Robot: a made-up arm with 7 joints. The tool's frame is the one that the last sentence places. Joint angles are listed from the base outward.
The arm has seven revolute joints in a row. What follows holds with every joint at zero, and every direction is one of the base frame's. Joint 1 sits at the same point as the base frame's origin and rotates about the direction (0.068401, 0.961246, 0.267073), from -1.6 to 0.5 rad. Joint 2 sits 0.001 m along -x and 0.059 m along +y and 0.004 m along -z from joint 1 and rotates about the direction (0.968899, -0.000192, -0.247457), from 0 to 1.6 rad. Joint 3 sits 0.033 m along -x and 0.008 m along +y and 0.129 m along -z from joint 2 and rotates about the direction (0.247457, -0.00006, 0.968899), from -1.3 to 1.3 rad. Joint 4 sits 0.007 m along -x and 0.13 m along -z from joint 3 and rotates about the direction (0.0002, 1, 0.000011), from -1.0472 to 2.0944 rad. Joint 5 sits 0.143 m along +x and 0.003 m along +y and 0.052 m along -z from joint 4 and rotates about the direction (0.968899, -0.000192, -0.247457), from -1.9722 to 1.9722 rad. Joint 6 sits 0.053 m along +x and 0.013 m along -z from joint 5 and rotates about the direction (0.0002, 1, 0.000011), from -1.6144 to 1.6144 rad. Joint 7 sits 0.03 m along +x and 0.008 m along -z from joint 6 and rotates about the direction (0.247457, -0.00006, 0.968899), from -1.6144 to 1.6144 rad. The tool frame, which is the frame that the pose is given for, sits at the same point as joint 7; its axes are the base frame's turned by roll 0, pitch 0.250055 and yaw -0.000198 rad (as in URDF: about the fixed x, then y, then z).
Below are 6 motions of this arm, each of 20 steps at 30 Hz.
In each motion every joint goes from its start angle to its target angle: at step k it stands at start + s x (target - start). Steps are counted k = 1, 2, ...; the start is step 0. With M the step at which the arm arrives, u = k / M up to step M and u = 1 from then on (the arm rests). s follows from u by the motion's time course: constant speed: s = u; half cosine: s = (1 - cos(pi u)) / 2; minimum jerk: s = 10 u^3 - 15 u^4 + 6 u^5.
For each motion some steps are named. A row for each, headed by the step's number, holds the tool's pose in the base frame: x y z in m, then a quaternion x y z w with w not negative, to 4 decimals.
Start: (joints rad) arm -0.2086 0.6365 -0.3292 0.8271 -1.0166 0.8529 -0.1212
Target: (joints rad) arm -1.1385 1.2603 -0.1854 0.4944 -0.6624 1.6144 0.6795
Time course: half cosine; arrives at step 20
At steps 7, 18, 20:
7: 0.2597 0.2999 -0.3091 -0.0311 0.6990 0.1366 0.7013
18: 0.3531 0.3305 0.0494 0.2395 0.4780 0.4901 0.6885
20: 0.3499 0.3306 0.0617 0.2421 0.4689 0.5049 0.6831

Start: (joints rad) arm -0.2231 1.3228 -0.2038 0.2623 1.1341 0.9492 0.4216
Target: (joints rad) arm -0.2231 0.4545 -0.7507 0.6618 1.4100 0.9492 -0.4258
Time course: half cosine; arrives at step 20
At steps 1, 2, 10, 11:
1: 0.2542 0.3724 -0.1167 0.9163 0.0611 0.3630 0.1578
2: 0.2531 0.3715 -0.1243 0.9173 0.0723 0.3557 0.1636
10: 0.2119 0.2970 -0.3060 0.8985 0.3161 0.1285 0.2761
11: 0.2033 0.2762 -0.3307 0.8890 0.3462 0.0868 0.2869

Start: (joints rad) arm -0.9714 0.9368 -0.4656 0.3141 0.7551 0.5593 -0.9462
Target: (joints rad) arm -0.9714 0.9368 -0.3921 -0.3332 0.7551 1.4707 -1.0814
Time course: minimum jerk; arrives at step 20
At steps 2, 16, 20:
2: 0.4136 0.2029 -0.0664 0.6568 0.3728 -0.1193 0.6445
16: 0.3422 0.1304 0.0057 0.4611 0.3176 0.0041 0.8286
20: 0.3358 0.1271 0.0088 0.4447 0.3133 0.0063 0.8391

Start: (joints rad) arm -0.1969 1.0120 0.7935 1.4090 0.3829 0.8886 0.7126
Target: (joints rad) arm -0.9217 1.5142 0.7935 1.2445 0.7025 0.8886 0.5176
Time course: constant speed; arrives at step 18
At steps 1, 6, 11, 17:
1: 0.0378 0.4957 -0.2252 0.3238 0.6575 0.6412 0.2275
6: 0.1050 0.5185 -0.1458 0.3128 0.5719 0.6994 0.2932
11: 0.1414 0.5289 -0.0537 0.2873 0.4821 0.7547 0.3398
17: 0.1401 0.5282 0.0576 0.2376 0.3753 0.8157 0.3706

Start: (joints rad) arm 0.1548 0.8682 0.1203 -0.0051 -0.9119 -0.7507 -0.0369
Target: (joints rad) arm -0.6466 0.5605 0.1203 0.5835 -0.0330 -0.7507 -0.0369
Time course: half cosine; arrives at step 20
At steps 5, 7, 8, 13, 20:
5: 0.1934 0.3046 -0.2159 0.0573 -0.2431 0.0394 0.9675
7: 0.2162 0.3011 -0.2187 0.0899 -0.2574 0.0372 0.9614
8: 0.2298 0.2981 -0.2198 0.1075 -0.2641 0.0356 0.9578
13: 0.3056 0.2701 -0.2170 0.1891 -0.2861 0.0190 0.9392
20: 0.3615 0.2369 -0.2036 0.2398 -0.2934 -0.0067 0.9254

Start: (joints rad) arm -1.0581 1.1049 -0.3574 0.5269 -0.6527 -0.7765 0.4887
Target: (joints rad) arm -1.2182 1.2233 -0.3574 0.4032 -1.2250 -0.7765 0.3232
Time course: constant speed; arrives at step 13
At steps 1, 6, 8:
1: 0.3946 0.2719 0.0238 0.0929 -0.5105 0.1616 0.8394
6: 0.3873 0.2713 0.0623 0.0071 -0.5368 0.1459 0.8310
8: 0.3835 0.2710 0.0770 -0.0271 -0.5464 0.1368 0.8258

